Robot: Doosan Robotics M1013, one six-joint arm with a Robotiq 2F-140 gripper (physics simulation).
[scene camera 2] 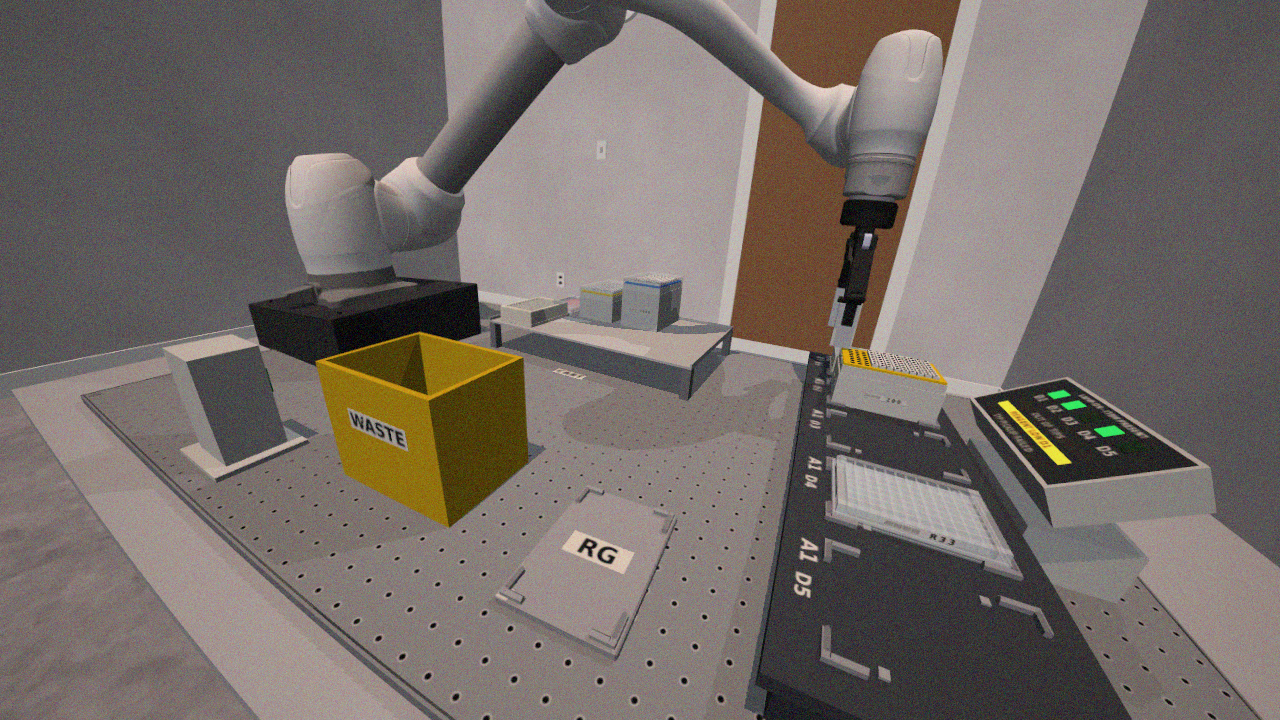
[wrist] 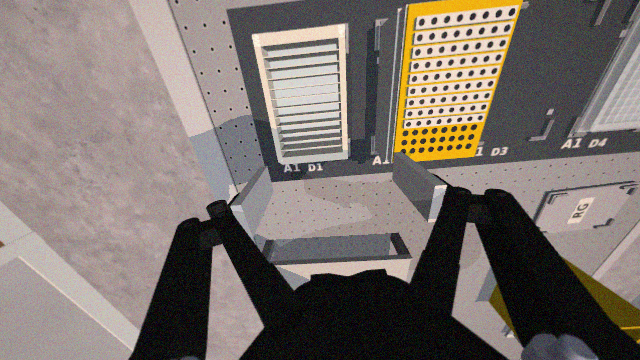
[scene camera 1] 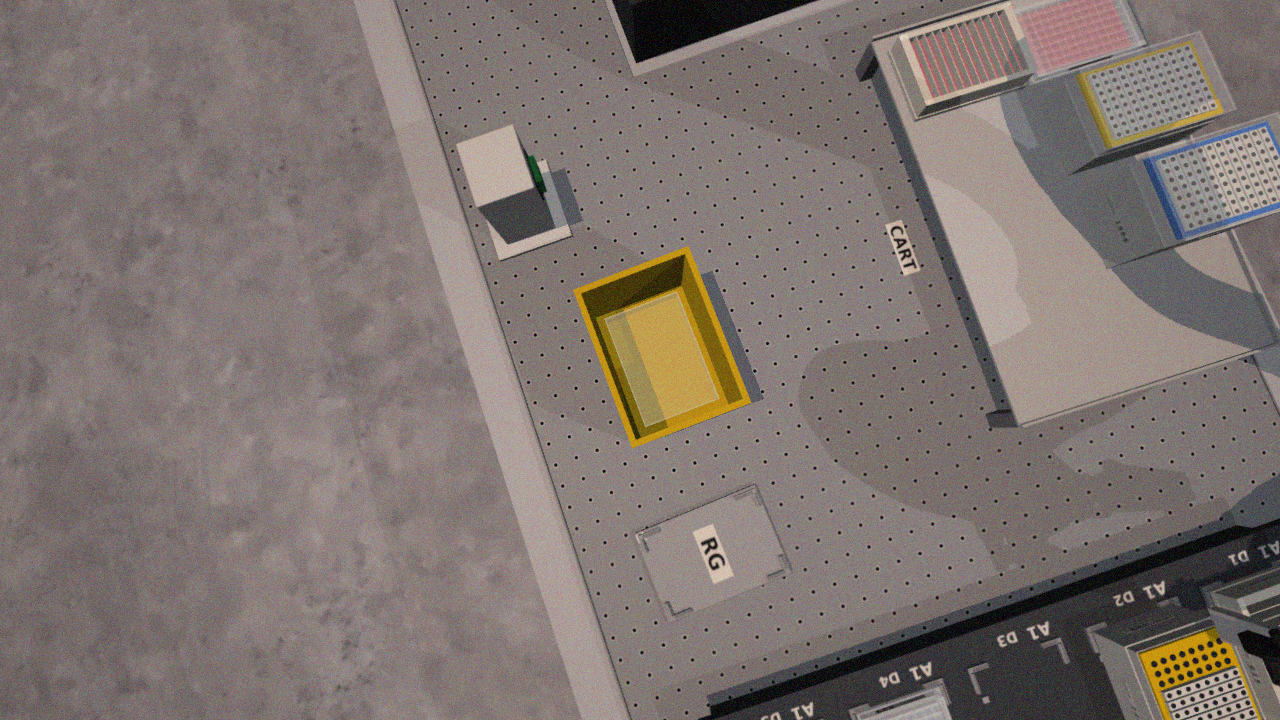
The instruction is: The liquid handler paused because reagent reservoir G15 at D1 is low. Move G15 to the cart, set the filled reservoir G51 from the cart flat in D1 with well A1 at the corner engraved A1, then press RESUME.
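Frame: origin at the arm's base, x left, y down, z back, level; metres.
Seen in the pictures: gripper, fingertip midpoint: [scene camera 2: 837, 335] [wrist: 331, 172]; arm's base, origin of the base link: [scene camera 2: 358, 294].
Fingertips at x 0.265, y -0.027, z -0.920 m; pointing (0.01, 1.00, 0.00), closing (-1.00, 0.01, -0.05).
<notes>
Pixels of each thing's top centre, then the offset from my fingertips to it. "pt": a spot on its surface instead.
- low reservoir G15, middle of its top: [wrist: 306, 105] dx +0.021, dy +0.030, dz -0.064 m
- cream reservoir with pink channels, middle of its top: [scene camera 1: 968, 53] [scene camera 2: 535, 303] dx -0.072, dy +0.030, dz +0.591 m
- cart, middle of its top: [scene camera 1: 1072, 184] [scene camera 2: 615, 321] [wrist: 337, 327] dx -0.003, dy +0.055, dz +0.430 m
- yellow-topped tip rack, middle of its top: [wrist: 450, 93] [scene camera 1: 1212, 709] [scene camera 2: 890, 360] dx -0.103, dy -0.003, dz -0.069 m
- Plate R33, middle of its top: [scene camera 2: 912, 497] dx -0.350, dy +0.047, dz -0.075 m
- pink plate, middle of its top: [scene camera 1: 1078, 27] [scene camera 2: 572, 301] dx +0.063, dy +0.047, dz +0.593 m
- yellow waste bin, middle of its top: [scene camera 1: 660, 345] [scene camera 2: 423, 359] [wrist: 595, 350] dx -0.475, dy -0.014, dz +0.383 m
- control panel, surface spot: [scene camera 2: 1154, 461] pt dx -0.305, dy -0.020, dz -0.237 m
The low reservoir G15 [wrist: 309, 95], a cream-rimmed trough with pale channels, sits at D1 in the wrist view. Part of it shows at the right edge in scene camera 1. The engraved A1 is at its near left corner in the wrist view. A cream reservoir with pink channels [scene camera 1: 971, 58] [scene camera 2: 534, 310] stands on the cart [scene camera 1: 1056, 358] [scene camera 2: 626, 339]; its label is not readable. My gripper [wrist: 331, 172] [scene camera 2: 843, 326] is open and empty, above the deck near D1. In the wrist view its fingertips appear below the reservoir. RESUME is not readable.
A yellow-topped tip rack [scene camera 2: 890, 365] [wrist: 450, 80] stands at D2, beside D1. Plate R33 [scene camera 2: 917, 505] is at D4. The cart also holds a pink plate [scene camera 1: 1078, 35] and two tip boxes. A yellow waste bin [scene camera 2: 483, 447], control panel [scene camera 2: 1154, 461] and grey box with a green part [scene camera 1: 510, 170] stand around.
</notes>
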